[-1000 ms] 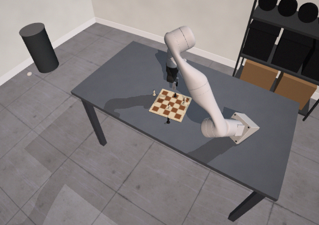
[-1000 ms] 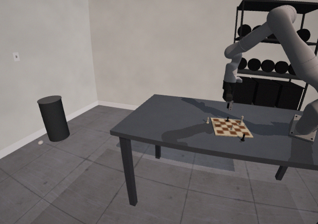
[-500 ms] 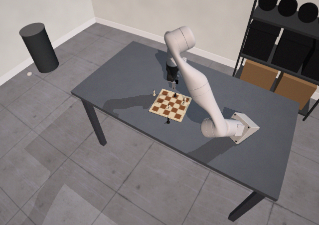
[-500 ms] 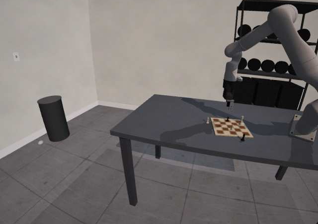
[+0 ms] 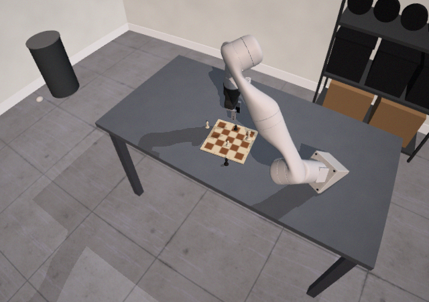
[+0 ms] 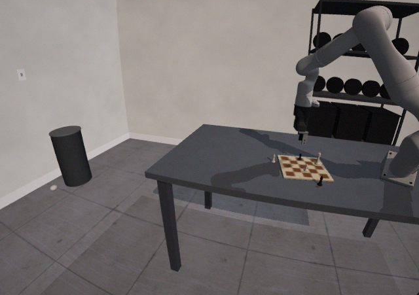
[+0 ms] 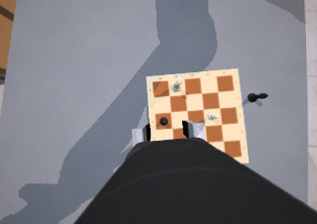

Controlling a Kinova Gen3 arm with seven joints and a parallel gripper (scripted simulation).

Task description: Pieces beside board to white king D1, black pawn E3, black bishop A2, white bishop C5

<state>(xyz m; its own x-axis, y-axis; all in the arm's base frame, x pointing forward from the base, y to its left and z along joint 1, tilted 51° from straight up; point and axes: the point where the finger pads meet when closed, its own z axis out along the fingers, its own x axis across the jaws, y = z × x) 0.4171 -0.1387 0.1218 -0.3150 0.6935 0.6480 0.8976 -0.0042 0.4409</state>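
Right now the black bishop is 110 mm behind my hand, 190 mm to the left of it and 100 mm below it. Also, from my hand: chessboard: 30 mm behind, 70 mm to the left, 110 mm below; then white king: 90 mm behind, 10 mm to the left, 80 mm below; then black pawn: 100 mm below.
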